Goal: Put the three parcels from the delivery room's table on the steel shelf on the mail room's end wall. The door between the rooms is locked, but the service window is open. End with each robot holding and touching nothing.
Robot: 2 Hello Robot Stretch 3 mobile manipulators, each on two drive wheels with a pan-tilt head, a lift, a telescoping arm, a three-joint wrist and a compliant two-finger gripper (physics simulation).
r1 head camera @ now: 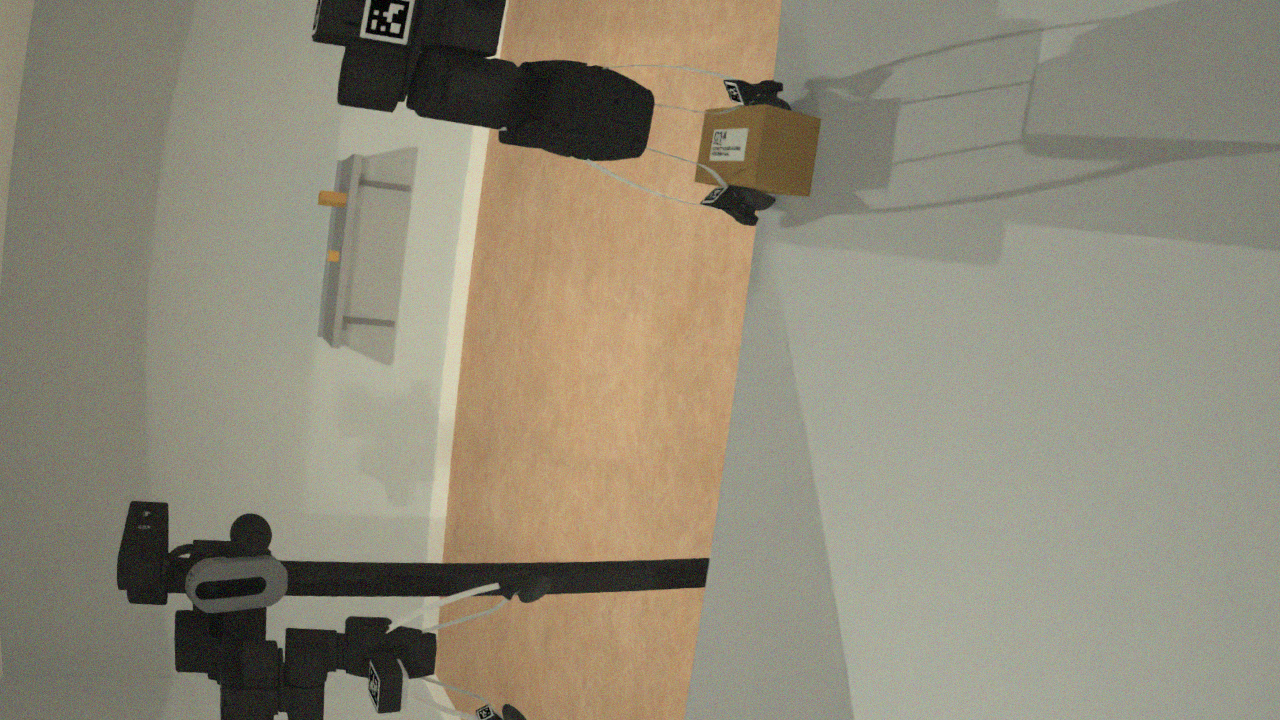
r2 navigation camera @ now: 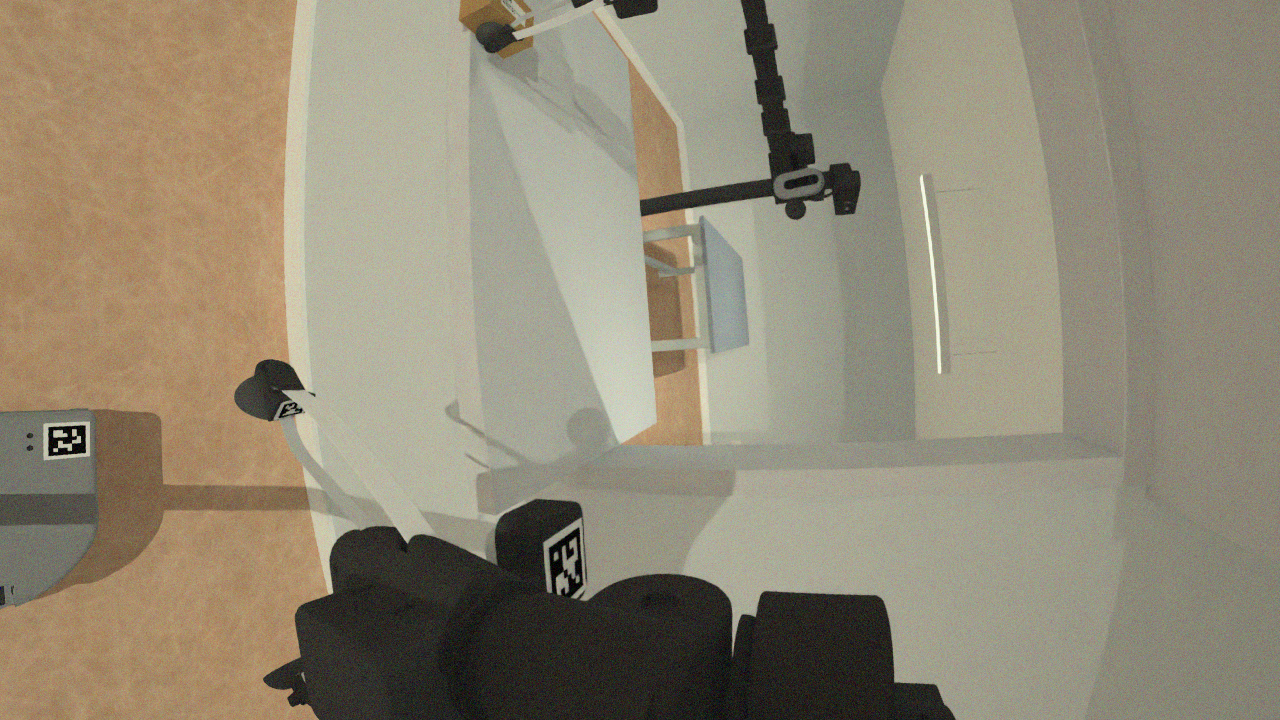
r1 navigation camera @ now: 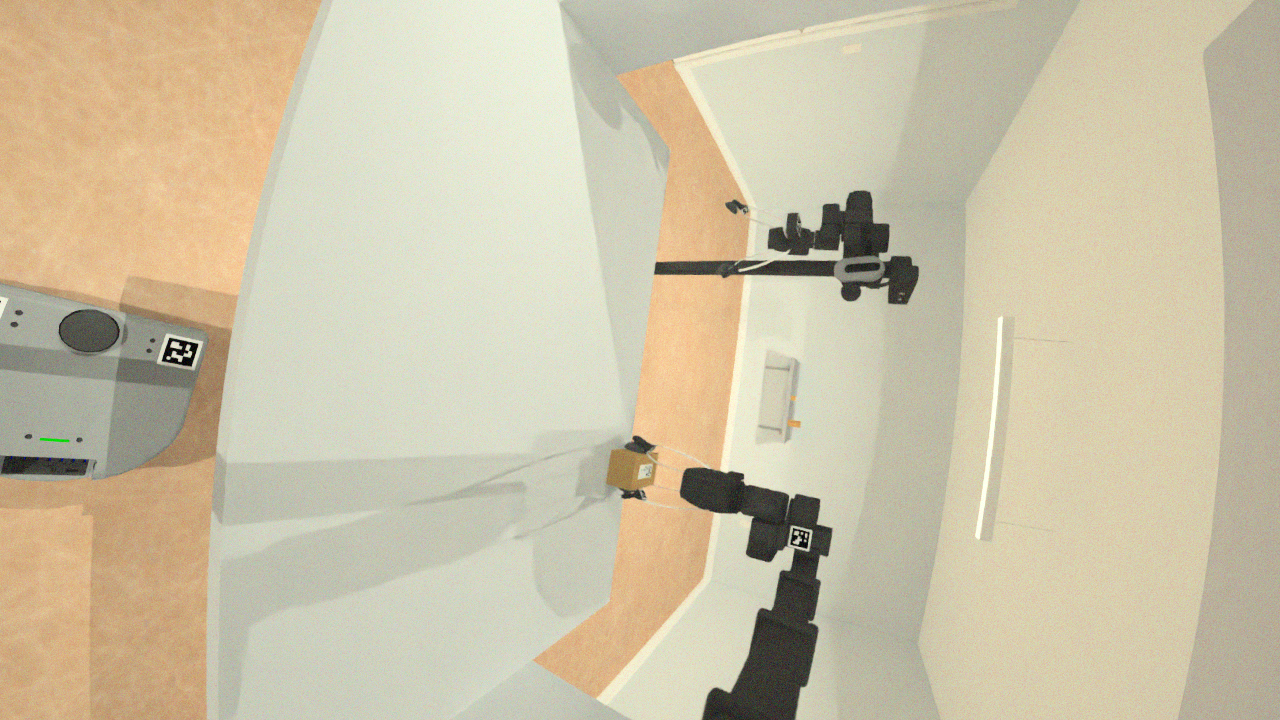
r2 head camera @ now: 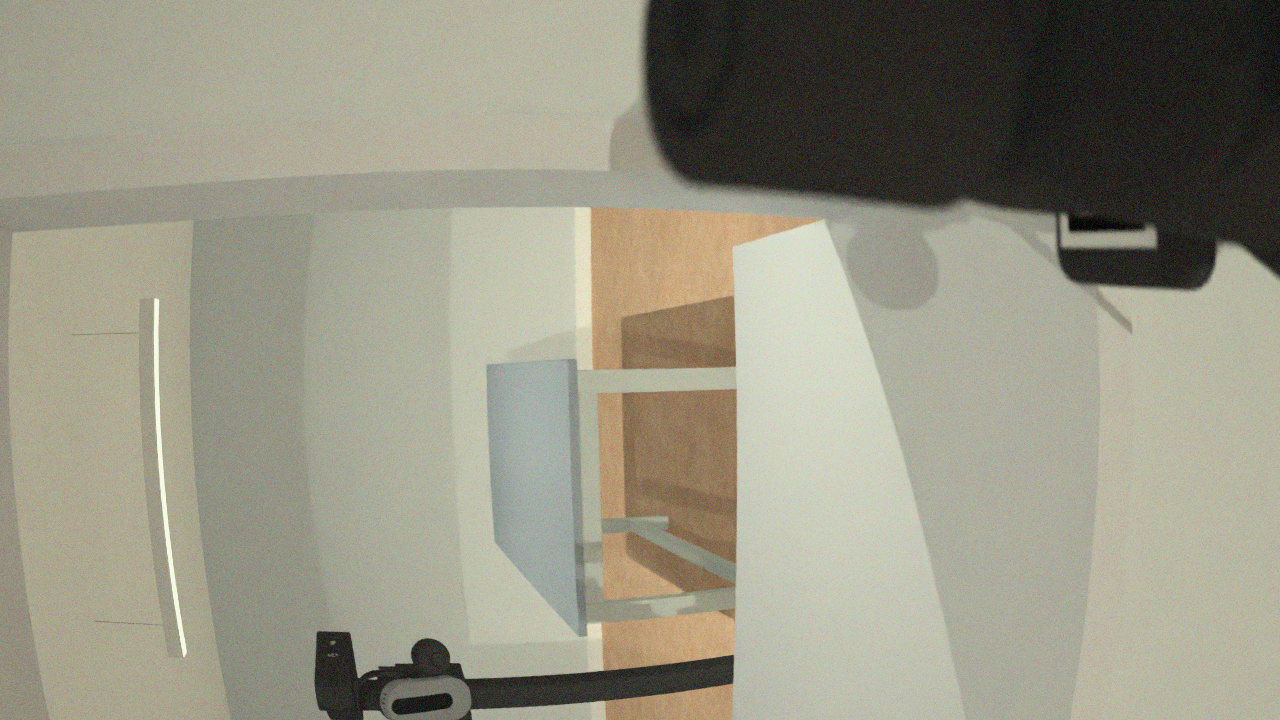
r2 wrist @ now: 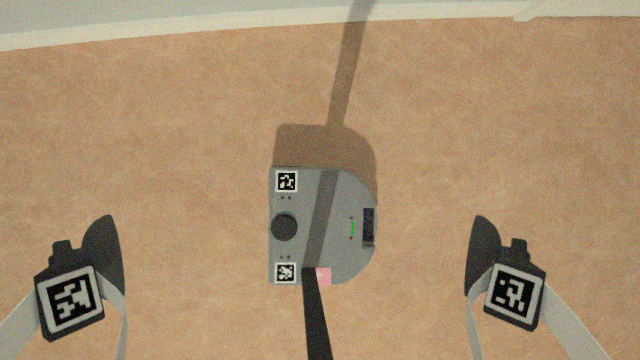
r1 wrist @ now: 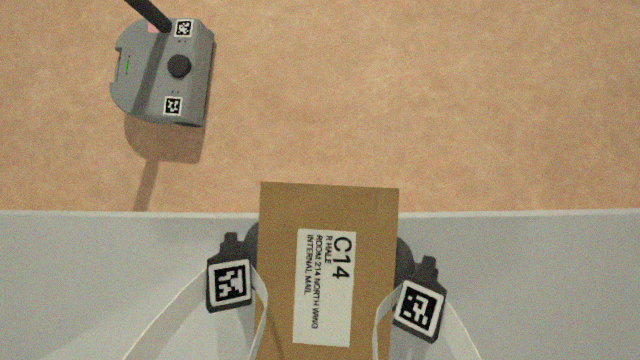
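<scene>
My r1 gripper is shut on the cardboard parcel C14 and holds it over the far edge of the window counter. The parcel also shows at the top of the r2 navigation view. My r2 gripper is open and empty, its fingers wide apart on the mail room side. The grey steel shelf hangs on the far wall. Two small orange boxes sit on it.
The pale window counter lies between the robots. The blue-topped table stands beyond it in the delivery room. r2's mast and base stand on the mail room side.
</scene>
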